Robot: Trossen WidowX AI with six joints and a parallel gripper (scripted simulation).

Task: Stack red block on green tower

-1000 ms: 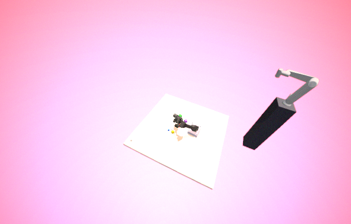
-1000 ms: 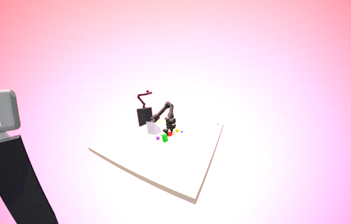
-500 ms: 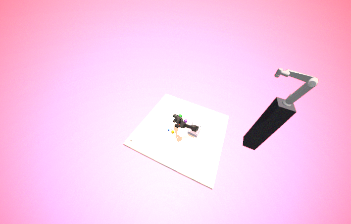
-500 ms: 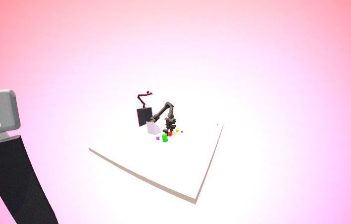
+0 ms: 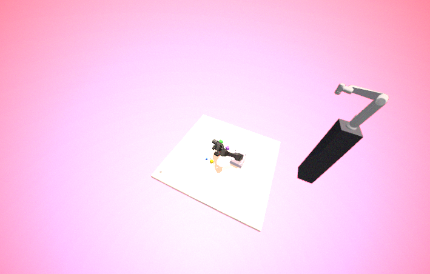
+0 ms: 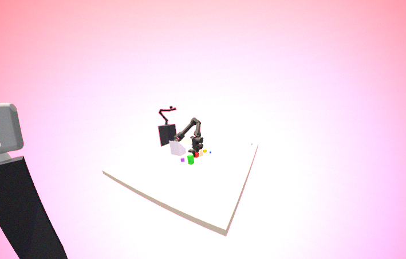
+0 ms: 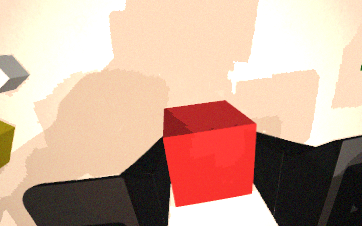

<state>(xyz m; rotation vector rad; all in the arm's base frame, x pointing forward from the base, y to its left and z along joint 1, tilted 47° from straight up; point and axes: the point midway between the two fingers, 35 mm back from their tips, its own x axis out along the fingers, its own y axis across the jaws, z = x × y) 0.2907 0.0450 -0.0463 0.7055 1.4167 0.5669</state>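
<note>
My gripper tip is now 14 cm to the left of the purple block, 7 cm past it and 1 cm below it. Round my gripper tip: red block 1 cm above; then blue block 14 cm to the left, 10 cm ahead; then yellow block 15 cm to the left, 3 cm ahead, 1 cm above.
</note>
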